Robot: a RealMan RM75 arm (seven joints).
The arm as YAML. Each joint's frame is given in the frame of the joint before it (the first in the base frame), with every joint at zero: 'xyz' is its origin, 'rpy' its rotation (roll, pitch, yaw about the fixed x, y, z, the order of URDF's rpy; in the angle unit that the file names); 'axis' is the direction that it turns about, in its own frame. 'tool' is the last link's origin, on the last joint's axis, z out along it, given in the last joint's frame.
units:
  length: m
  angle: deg
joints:
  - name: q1
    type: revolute
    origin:
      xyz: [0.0, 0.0, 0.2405]
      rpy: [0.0, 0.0, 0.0]
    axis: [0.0, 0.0, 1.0]
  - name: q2
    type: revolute
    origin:
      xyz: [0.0, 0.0, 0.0]
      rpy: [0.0, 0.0, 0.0]
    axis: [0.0, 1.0, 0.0]
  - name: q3
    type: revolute
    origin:
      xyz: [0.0, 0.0, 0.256]
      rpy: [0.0, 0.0, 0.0]
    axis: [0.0, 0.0, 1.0]
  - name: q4
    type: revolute
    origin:
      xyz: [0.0, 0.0, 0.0]
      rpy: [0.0, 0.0, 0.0]
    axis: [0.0, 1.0, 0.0]
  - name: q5
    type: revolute
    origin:
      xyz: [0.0, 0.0, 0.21]
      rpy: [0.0, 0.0, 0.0]
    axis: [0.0, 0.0, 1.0]
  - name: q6
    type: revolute
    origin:
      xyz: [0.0, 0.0, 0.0]
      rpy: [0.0, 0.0, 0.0]
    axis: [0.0, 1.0, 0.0]
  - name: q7
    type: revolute
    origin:
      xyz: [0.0, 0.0, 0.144]
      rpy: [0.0, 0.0, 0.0]
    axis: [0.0, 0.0, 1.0]
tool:
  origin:
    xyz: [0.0, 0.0, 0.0]
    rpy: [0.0, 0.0, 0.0]
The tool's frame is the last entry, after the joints.
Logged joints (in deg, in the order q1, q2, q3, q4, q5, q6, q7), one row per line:
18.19 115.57 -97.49 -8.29 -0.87 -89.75 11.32
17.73 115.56 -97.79 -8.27 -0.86 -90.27 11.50
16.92 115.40 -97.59 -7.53 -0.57 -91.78 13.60
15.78 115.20 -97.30 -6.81 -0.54 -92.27 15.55
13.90 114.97 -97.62 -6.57 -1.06 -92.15 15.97
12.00 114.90 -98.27 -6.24 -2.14 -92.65 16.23
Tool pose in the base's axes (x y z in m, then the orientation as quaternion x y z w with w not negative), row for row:
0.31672 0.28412 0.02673 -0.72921 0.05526 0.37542 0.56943
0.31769 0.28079 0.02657 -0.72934 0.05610 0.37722 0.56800
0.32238 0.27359 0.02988 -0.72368 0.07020 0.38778 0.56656
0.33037 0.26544 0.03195 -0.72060 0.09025 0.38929 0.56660
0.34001 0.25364 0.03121 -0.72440 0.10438 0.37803 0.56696
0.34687 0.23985 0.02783 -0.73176 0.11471 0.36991 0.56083
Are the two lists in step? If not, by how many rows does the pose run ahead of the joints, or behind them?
They are in step.
